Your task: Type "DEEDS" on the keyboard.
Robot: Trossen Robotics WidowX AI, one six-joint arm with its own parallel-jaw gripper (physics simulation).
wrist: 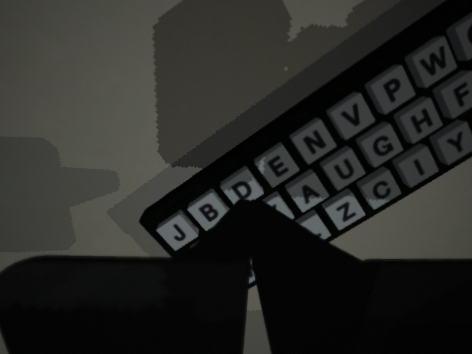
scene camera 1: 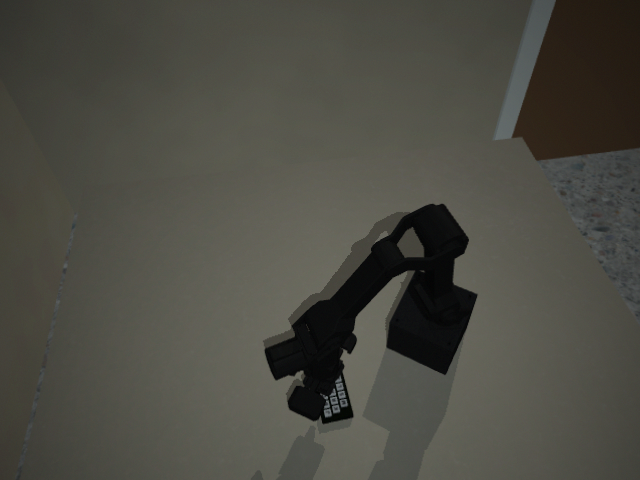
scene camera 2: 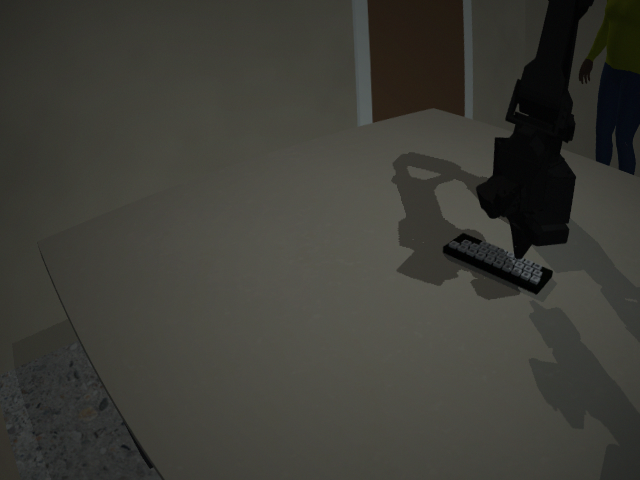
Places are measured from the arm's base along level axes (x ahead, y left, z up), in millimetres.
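Where they show: gripper, fingertip midpoint: (wrist: 248,211) (scene camera 1: 323,390) (scene camera 2: 518,258); arm's base, origin of the base link: (scene camera 1: 443,314).
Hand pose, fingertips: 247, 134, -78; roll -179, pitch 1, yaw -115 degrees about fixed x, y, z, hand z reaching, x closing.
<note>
Each offset is from my fingertips to the top centre of the thing, as dx, dy, dz. Level surfaces: height alone.
A small black keyboard {-7, -46, -22} (scene camera 1: 341,416) (scene camera 2: 545,281) (wrist: 200,187) with pale keys lies on the table, slanting in the wrist view. My gripper (scene camera 2: 520,256) (wrist: 248,211) is shut with nothing between its fingers. Its tips show at the lower edge of the D key {+0, +2, -22} (wrist: 243,190) in the wrist view; whether they touch it I cannot tell. The E key {+4, -16, -22} (wrist: 276,166) is up and to the right of D. The fingers cover several keys below D, and a key left of A is partly hidden. No letter S is readable. The arm hides the fingertips in scene camera 1.
The arm's base (scene camera 1: 431,330) stands on the table {dz -39} (scene camera 1: 180,310) (scene camera 2: 258,310), right of the keyboard in scene camera 1. Walls and a brown door (scene camera 1: 594,77) (scene camera 2: 416,56) are beyond the table. A person in a yellow-green top (scene camera 2: 622,41) stands at the back right of scene camera 2.
</note>
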